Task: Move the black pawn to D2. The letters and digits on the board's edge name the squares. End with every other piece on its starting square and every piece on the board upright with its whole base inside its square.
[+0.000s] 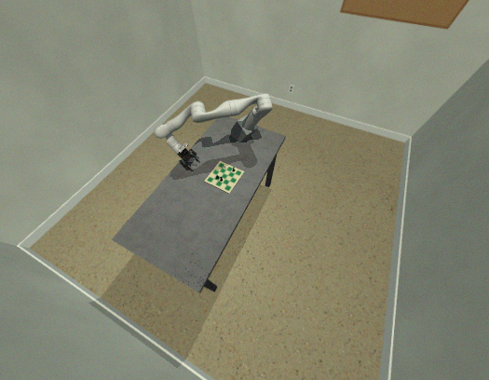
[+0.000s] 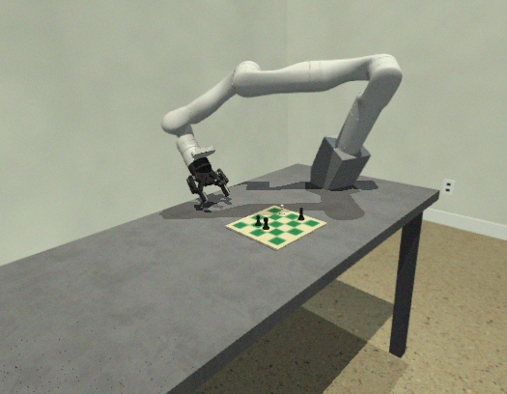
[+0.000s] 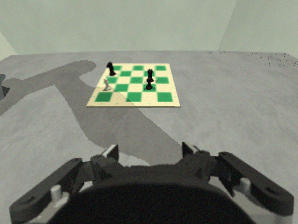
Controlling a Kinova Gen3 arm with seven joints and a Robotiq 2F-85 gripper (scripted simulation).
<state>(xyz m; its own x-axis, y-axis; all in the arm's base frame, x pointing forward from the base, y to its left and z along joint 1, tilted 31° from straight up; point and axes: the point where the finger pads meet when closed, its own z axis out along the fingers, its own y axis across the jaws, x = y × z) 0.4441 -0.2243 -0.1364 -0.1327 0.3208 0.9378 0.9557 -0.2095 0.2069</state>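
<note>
The black pawn lies 2 cm ahead of my hand, 20 cm to the left of it and 3 cm below it. The rest, counted from my hand: white piece: 9 cm behind, 21 cm to the left, 3 cm below; green-and-cream chessboard: 1 cm behind, 24 cm to the left, 4 cm below.
</note>
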